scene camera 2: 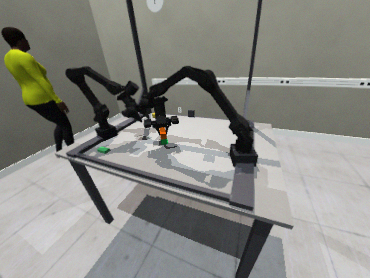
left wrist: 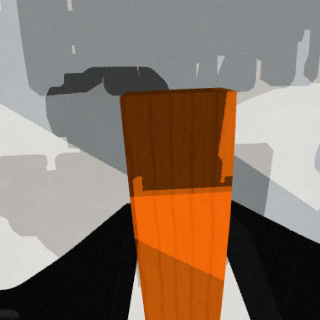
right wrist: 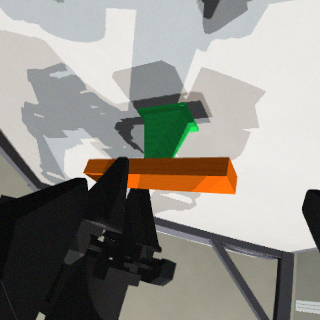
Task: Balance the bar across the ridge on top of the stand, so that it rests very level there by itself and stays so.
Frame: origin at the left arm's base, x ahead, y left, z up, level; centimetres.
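Seen in the pictures: left gripper, fingertip midpoint: [scene camera 2: 163, 135] [left wrist: 177, 210] [right wrist: 133, 166]; right gripper, fingertip midpoint: [scene camera 2: 145, 120] [right wrist: 197, 194]; left arm's base, link origin: [scene camera 2: 243, 149]; right arm's base, link origin: [scene camera 2: 105, 127].
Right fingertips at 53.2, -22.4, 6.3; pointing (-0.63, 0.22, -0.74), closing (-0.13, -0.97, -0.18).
Offsets run from my right fingertips to a thing's top centre, as dx, dy, dz. Level surfaces: height alone.
The orange bar @(-11.0, +5.2, -4.6) [scene camera 2: 163, 132] [left wrist: 177, 230] [right wrist: 185, 182] lies crosswise over the green stand [scene camera 2: 164, 142] [right wrist: 162, 127] and looks about level. It hides the ridge in the right wrist view, so contact with it cannot be told. My left gripper [scene camera 2: 162, 128] [left wrist: 177, 210] [right wrist: 133, 166] is shut on the bar, with a fingertip against each long side. In the right wrist view it grips the bar left of its middle. My right gripper [right wrist: 197, 194] is open and empty, with one finger at the right edge of its view, apart from the bar.
A flat green block @(+23.3, +15.2, -10.8) [scene camera 2: 103, 149] lies near the left edge of the table @(dz -12.4) [scene camera 2: 200, 127]. A small yellow thing @(+7.0, -38.3, -9.2) [scene camera 2: 154, 115] is partly hidden behind the arms. A dark frame rail [scene camera 2: 155, 180] runs along the table's front. A person in a yellow top [scene camera 2: 30, 77] stands at the left.
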